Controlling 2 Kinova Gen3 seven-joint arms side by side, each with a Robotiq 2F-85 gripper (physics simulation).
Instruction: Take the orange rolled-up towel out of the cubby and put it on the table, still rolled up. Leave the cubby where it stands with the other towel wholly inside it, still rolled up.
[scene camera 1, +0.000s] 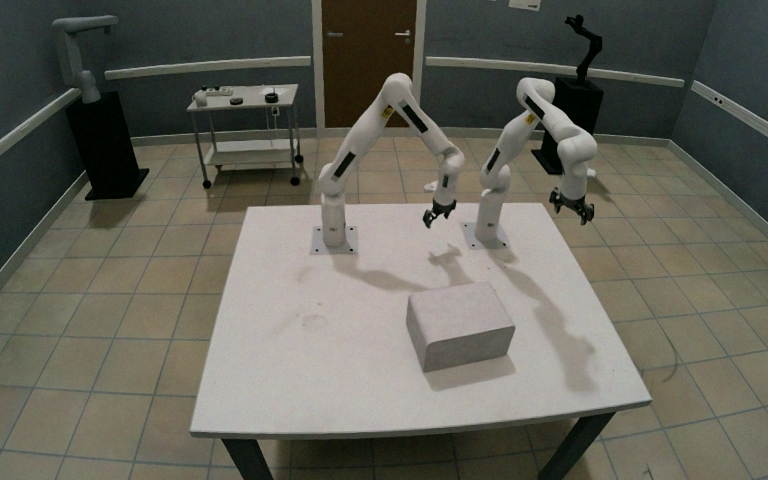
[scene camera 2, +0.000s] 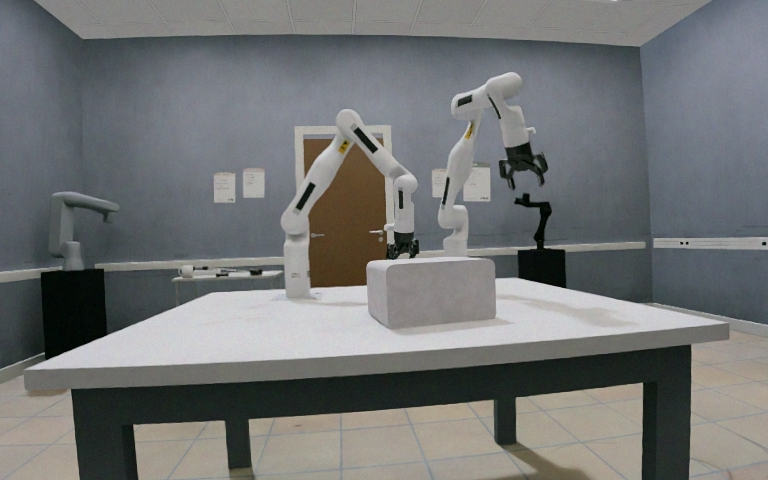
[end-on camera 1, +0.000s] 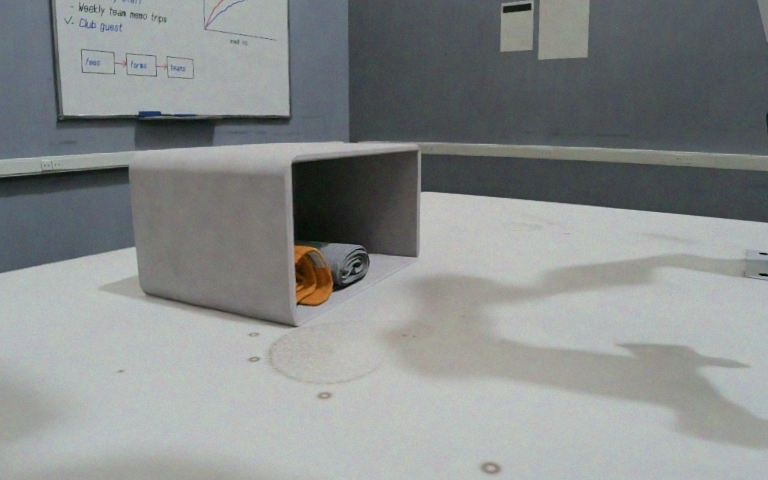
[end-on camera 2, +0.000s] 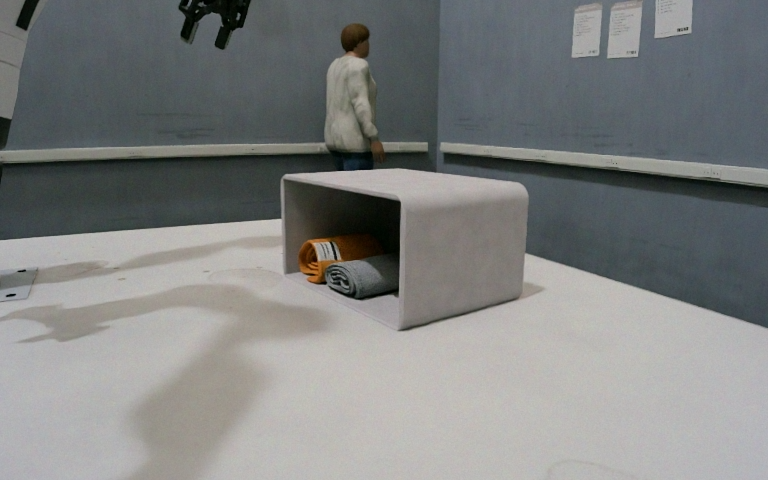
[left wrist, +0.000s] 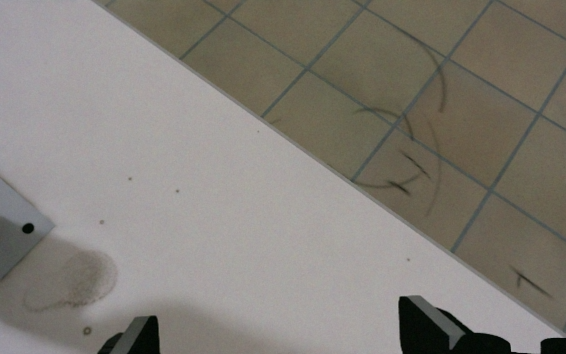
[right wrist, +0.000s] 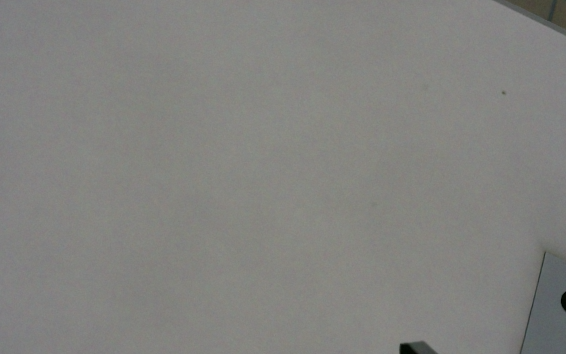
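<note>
The grey cubby (scene camera 1: 468, 351) (scene camera 2: 441, 291) (end-on camera 1: 209, 232) (end-on camera 2: 464, 249) stands on the table (scene camera 1: 283, 373), its opening facing the arm bases. Inside, the orange rolled-up towel (end-on camera 1: 314, 283) (end-on camera 2: 362, 246) lies beside the grey rolled-up towel (end-on camera 1: 352, 264) (end-on camera 2: 370, 276). In end-on camera 1 the cubby's side wall partly hides the orange towel. My left gripper (scene camera 1: 570, 216) (scene camera 2: 526, 183) (end-on camera 2: 203, 43) (left wrist: 281, 331) is open and empty, high up, well away from the cubby. My right gripper (scene camera 1: 437, 220) (scene camera 2: 402, 255) is open and empty, above the table behind the cubby; one fingertip shows in the right wrist view.
The right arm's base plate (scene camera 1: 334, 246) and the left arm's base plate (scene camera 1: 485, 243) sit at the table's back edge. A wheeled cart (scene camera 1: 243, 105) stands behind the table. In end-on camera 2 a person (end-on camera 2: 350, 104) stands beyond the cubby.
</note>
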